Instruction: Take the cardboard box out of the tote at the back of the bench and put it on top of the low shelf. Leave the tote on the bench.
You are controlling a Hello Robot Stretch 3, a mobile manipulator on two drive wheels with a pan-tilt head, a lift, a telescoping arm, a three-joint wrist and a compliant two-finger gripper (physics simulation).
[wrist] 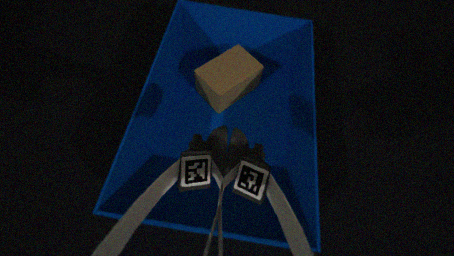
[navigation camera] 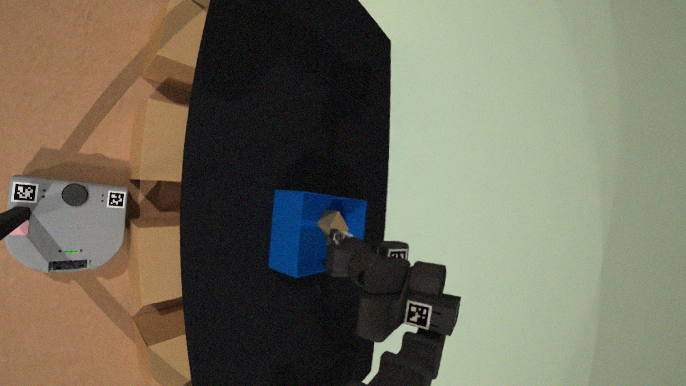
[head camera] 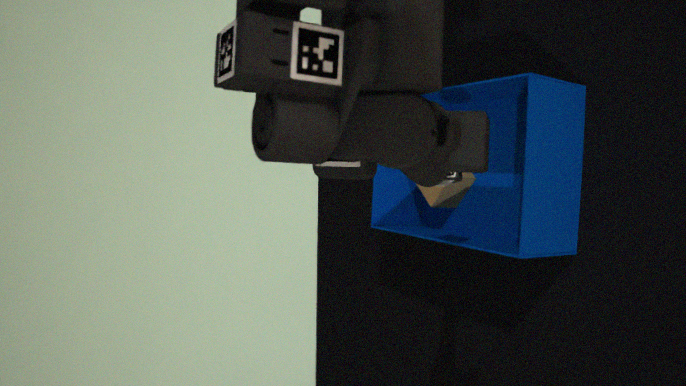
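Where they show: gripper, fingertip midpoint: [wrist: 227, 144] [navigation camera: 331, 239]; robot's base, origin of the base link: [navigation camera: 75, 193].
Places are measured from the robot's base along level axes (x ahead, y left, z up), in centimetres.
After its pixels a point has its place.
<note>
The tan cardboard box [head camera: 445, 194] @[x 2.7, y -60.5, z 80.4 cm] [navigation camera: 333, 222] @[x 1.1, y -60.0, z 81.6 cm] [wrist: 227, 75] @[x -0.4, y -62.2, z 81.6 cm] sits inside the blue tote [head camera: 552, 170] @[x -1.0, y -40.9, z 81.8 cm] [navigation camera: 286, 232] @[x -1.3, y -40.9, z 82.0 cm] [wrist: 316, 150] @[x -11.3, y -50.3, z 86.3 cm], turned at an angle to its walls. The tote stands on the black bench [head camera: 380, 320] @[x 27.5, y -81.4, z 76.2 cm] [navigation camera: 260, 125] @[x 23.3, y -33.9, z 76.2 cm]. My gripper [wrist: 227, 144] @[x -1.9, y -47.6, z 90.5 cm] is above the tote, its two fingertips nearly touching with nothing between them. In the wrist view the box lies beyond the fingertips, apart from them. In the head view the wrist covers part of the box and tote. The low shelf cannot be made out in these views.
A pale green wall [head camera: 150, 200] @[x 7.5, y -110.9, z 113.7 cm] [navigation camera: 500, 150] @[x 34.6, y -109.2, z 127.4 cm] stands behind the bench. Tan block-like shapes [navigation camera: 162, 140] @[x 23.1, y -24.3, z 27.1 cm] line the bench's front side in the navigation view. My grey base [navigation camera: 80, 225] @[x -10.0, y -2.4, z 16.0 cm] is on the orange-brown floor [navigation camera: 50, 75] @[x 42.4, y 14.6, z 0.1 cm]. The dark arm reaches over the bench.
</note>
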